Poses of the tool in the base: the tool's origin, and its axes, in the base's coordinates. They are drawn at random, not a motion.
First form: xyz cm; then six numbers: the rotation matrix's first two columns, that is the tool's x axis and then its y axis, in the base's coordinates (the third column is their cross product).
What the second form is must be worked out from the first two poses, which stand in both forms.
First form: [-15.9 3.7 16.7 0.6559 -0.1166 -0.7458 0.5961 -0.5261 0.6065]
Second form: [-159 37 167 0.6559 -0.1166 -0.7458 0.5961 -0.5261 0.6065]
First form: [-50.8 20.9 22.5 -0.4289 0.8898 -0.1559 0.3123 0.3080 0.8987]
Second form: [-508 209 225 -0.4289 0.8898 -0.1559 0.3123 0.3080 0.8987]
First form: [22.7 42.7 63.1 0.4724 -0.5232 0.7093 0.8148 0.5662 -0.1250]
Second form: [227 427 631 0.4724 -0.5232 0.7093 0.8148 0.5662 -0.1250]
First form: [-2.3 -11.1 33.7 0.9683 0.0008 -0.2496 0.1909 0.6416 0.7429]
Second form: [-23 -111 337 0.9683 0.0008 -0.2496 0.1909 0.6416 0.7429]
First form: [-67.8 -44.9 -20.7 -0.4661 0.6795 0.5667 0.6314 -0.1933 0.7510]
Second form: [-678 -449 -207 -0.4661 0.6795 0.5667 0.6314 -0.1933 0.7510]
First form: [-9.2 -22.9 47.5 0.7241 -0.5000 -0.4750 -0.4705 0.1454 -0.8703]
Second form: [-92 -229 475 0.7241 -0.5000 -0.4750 -0.4705 0.1454 -0.8703]
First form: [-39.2 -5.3 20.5 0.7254 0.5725 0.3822 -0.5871 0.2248 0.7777]
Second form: [-392 -53 205 0.7254 0.5725 0.3822 -0.5871 0.2248 0.7777]
